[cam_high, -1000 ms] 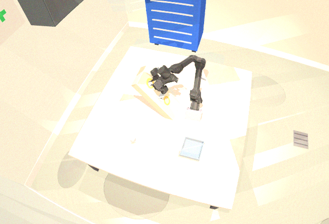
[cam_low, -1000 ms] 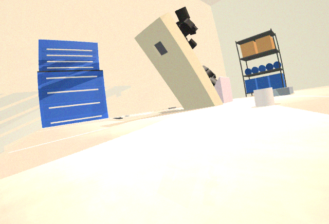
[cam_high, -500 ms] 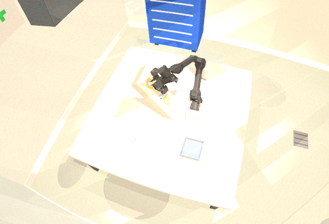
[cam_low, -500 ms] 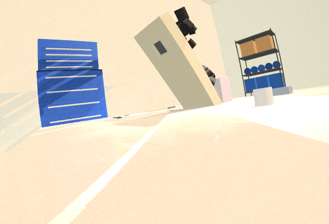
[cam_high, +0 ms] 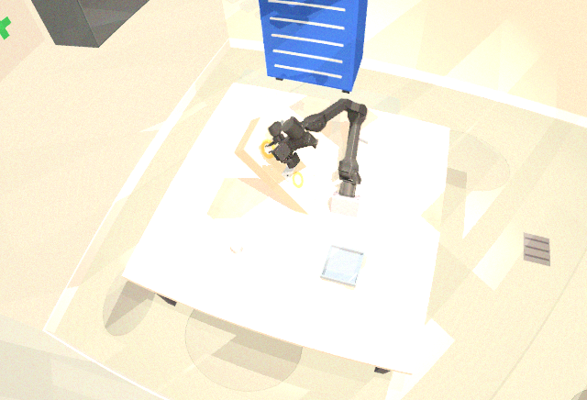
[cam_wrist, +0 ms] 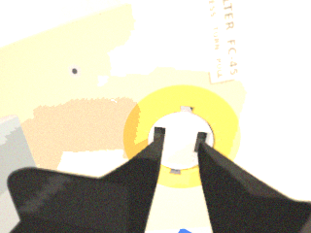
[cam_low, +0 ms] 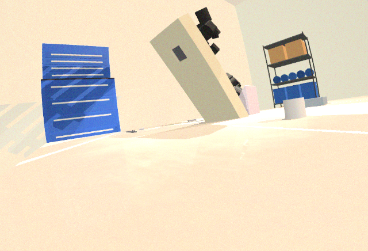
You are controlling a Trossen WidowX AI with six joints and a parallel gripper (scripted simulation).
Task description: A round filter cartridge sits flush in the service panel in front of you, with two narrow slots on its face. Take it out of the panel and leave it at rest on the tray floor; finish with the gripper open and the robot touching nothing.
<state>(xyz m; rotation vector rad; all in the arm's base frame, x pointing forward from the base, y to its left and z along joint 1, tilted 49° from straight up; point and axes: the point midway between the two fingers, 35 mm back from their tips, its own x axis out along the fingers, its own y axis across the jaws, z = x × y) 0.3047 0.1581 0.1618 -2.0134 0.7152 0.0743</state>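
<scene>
My gripper tip is 2 cm short of the round white filter cartridge and 1 cm above it. Also, from my gripper tip: pale blue tray (38 cm behind, 31 cm to the left, 28 cm below).
</scene>
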